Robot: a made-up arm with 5 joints.
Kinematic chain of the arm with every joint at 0, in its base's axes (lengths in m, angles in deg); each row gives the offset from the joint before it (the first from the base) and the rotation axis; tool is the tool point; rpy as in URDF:
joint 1: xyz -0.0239 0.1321 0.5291 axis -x
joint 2: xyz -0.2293 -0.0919 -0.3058 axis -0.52 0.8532 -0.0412
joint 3: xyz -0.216 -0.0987 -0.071 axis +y
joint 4: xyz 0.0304 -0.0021 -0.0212 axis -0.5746 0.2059 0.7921
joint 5: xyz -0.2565 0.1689 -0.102 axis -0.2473 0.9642 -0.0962
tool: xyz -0.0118 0.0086 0.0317 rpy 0 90 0
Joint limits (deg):
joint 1: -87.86..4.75
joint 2: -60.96..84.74
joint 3: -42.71..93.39
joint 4: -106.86..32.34
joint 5: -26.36..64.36
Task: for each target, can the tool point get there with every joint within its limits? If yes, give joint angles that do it. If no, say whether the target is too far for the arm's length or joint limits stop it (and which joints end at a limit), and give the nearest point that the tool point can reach.
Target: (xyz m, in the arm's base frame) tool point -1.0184 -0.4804 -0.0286
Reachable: no: too far | nearest point -0.7411 -0.1252 0.0755 | short by 0.462 m
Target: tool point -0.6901 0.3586 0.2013
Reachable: yes | joints -31.11 16.91 -8.69 -13.76 -12.70
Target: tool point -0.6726 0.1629 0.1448
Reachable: yes | joints -14.77 -28.53 63.88 10.88 45.88
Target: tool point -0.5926 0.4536 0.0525
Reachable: yes | joints -28.76 -13.54 -17.81 -9.94 6.70
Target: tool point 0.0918 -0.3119 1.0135
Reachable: no: joint limits stop it (at a limit: joint 1, joint 2, joint 4, joint 5) | nearest point -0.2026 0.0346 0.6391 | short by 0.589 m
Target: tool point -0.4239 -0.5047 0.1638
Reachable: no: joint limits stop it (at a limit: joint 1, joint 3, joint 4, joint 5) | nearest point -0.5938 -0.1340 0.1310 | short by 0.409 m
